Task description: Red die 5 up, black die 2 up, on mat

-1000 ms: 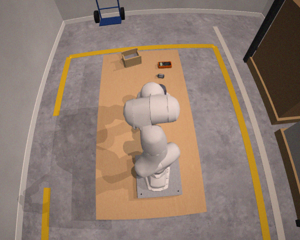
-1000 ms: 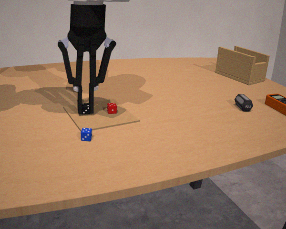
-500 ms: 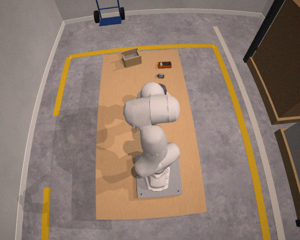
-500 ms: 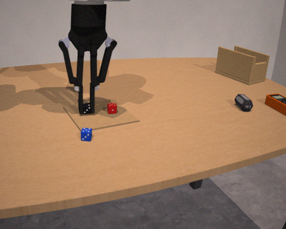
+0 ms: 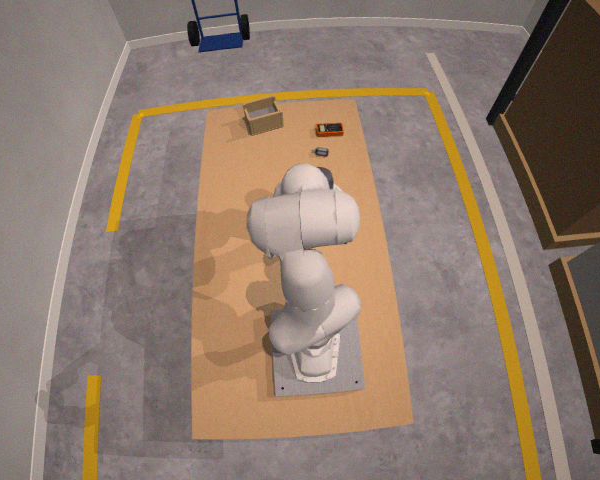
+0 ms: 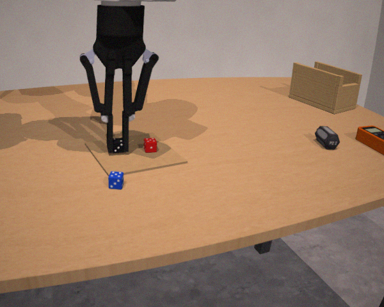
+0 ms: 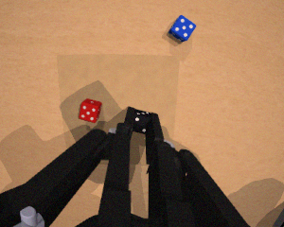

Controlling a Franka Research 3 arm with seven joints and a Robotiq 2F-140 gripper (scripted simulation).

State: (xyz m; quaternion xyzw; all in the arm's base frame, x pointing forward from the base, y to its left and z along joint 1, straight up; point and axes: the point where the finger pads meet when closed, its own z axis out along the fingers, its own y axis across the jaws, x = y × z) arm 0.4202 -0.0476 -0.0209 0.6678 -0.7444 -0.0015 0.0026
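Right now my hand is 2 cm above the black die. The rest, counted from my hand: red die 6 cm ahead, 3 cm below, 1 cm to the right; then thin tan mat 4 cm below, 3 cm ahead; then blue die 11 cm to the right, 3 cm below, 3 cm behind.
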